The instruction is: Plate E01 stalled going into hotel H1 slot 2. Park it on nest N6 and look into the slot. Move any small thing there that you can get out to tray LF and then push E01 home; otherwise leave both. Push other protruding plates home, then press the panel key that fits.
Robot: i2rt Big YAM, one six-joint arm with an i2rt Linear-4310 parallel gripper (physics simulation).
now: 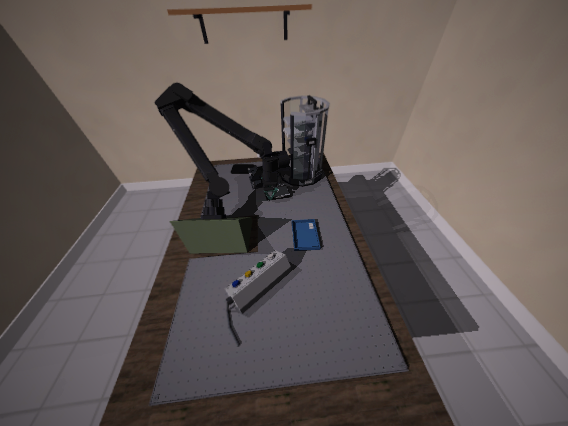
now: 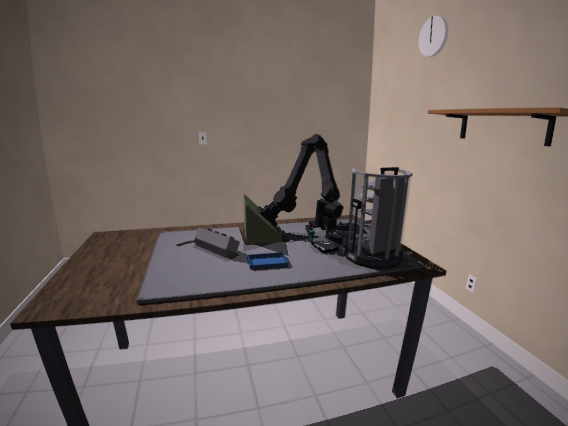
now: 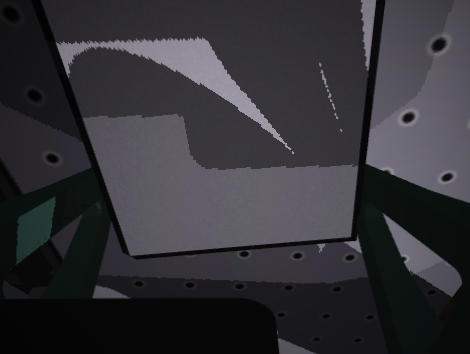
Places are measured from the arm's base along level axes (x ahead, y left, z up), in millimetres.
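Pixels of known places: gripper, fingertip midpoint: [image 1: 269,194] [image 2: 319,241] [image 3: 233,179]; arm's base, link origin: [image 1: 214,218] [image 2: 266,217].
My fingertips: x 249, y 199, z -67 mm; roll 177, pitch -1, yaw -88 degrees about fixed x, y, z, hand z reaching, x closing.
Observation:
Ahead of a thing's pixels: the offset from my fingertips to its top centre. "pt": to the spot under its first point. Level surfaces: height alone.
A flat grey plate with black edges @(40 mm ahead, 5 mm left, 15 mm up) [image 1: 283,193] [image 2: 326,245] [image 3: 235,210] is clamped across its width between the green fingers of my gripper [image 1: 274,192] [image 2: 320,237] [image 3: 233,179], low over the pegboard mat @(11 mm down) [image 1: 325,325] [image 2: 200,282] [image 3: 410,85]. Whether it touches the mat I cannot tell. No label shows on it. The round, caged hotel @(202 mm ahead, 171 mm left, 389 mm up) [image 1: 292,145] [image 2: 384,215] stands right beside the gripper; its slots are too small to judge. Dark nest parts @(pt 149 mm back, 263 mm left, 2 mm up) [image 1: 241,169] are partly hidden behind the arm. A blue tray @(127 mm ahead, 290 mm right, 6 mm up) [image 1: 307,247] [image 2: 270,266] has an unreadable label.
A slanted white panel @(76 mm back, 478 mm right, 73 mm up) [image 1: 265,284] [image 2: 215,243] with blue, yellow, green and white keys and a dark cable stands on the mat. A green wedge-shaped screen [image 1: 215,237] [image 2: 259,229] stands by the arm's base. A wooden shelf [image 1: 240,10] [image 2: 500,111] is on the wall.

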